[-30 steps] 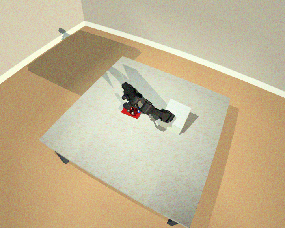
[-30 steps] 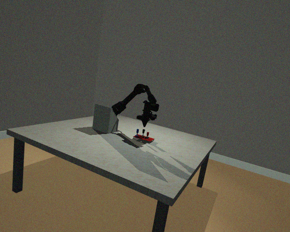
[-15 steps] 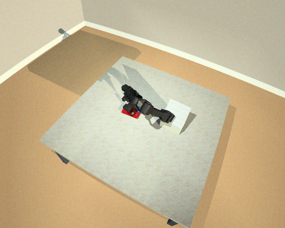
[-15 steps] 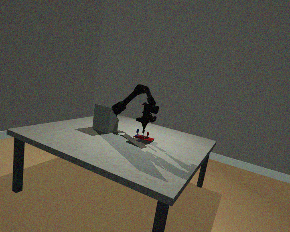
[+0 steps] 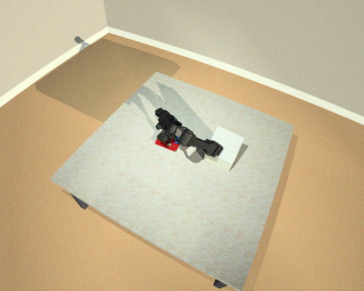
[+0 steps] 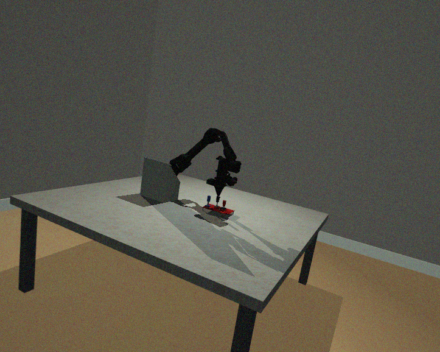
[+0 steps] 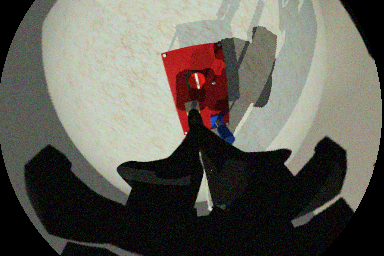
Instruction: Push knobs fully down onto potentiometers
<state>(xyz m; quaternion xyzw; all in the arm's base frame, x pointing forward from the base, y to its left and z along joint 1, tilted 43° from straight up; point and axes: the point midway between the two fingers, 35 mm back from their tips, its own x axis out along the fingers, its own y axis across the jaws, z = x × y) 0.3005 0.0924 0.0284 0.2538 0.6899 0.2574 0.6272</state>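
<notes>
The red knob lies 50 mm ahead of my gripper tip and 30 mm below it.
</notes>
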